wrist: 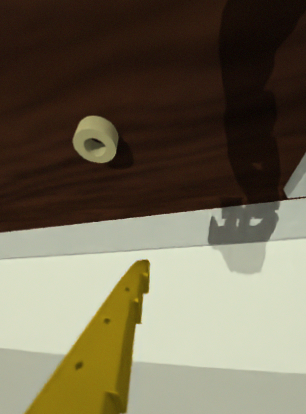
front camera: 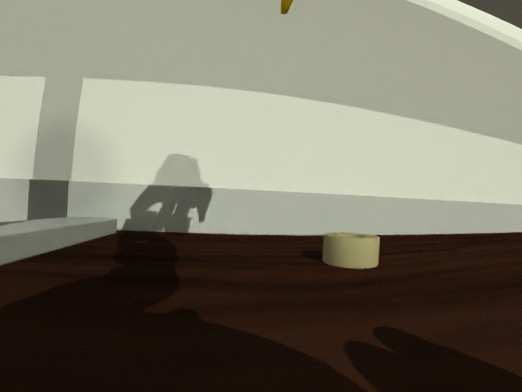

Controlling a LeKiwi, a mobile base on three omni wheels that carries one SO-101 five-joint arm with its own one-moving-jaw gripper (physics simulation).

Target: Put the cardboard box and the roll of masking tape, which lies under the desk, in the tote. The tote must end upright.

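Places are measured from the arm's base along level axes (x left, y ahead, z down), in centimetres.
Pixels of known places: hand, its tool point: (wrist: 149, 272) (front camera: 281, 7).
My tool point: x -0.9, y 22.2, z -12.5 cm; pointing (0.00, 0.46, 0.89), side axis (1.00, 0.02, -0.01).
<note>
Behind a point stands the place of what it marks.
The roll of masking tape (front camera: 351, 251) @(x -8.7, y 28.3, z 7.3 cm) (wrist: 106, 149) @(x -8.1, y 31.5, z 6.0 cm), pale yellow, lies flat on the dark wooden floor near the back wall, right of the middle in the front view. In the wrist view its hole faces the camera. My gripper is open and empty; one notched yellow jaw shows in the wrist view, drawn below and to the right of the tape and apart from it. A yellow jaw tip also shows at the top edge of the front view. The cardboard box and the tote do not show in these views.
The pale wall (front camera: 300, 140) @(x -7.8, y 58.0, z -11.3 cm) (wrist: 225, 310) @(x 11.2, y 54.2, z -12.8 cm) with its grey baseboard (front camera: 280, 210) @(x -3.8, y 55.8, z 3.9 cm) (wrist: 100, 239) @(x -17.0, y 58.4, z 3.4 cm) stands behind the tape. A grey desk foot bar (front camera: 60, 234) @(x 21.8, y 29.1, z 7.3 cm) (wrist: 298, 182) @(x 23.9, y 40.5, z 6.6 cm) lies at the left of the front view. The arm's shadow falls across the floor and wall.
</note>
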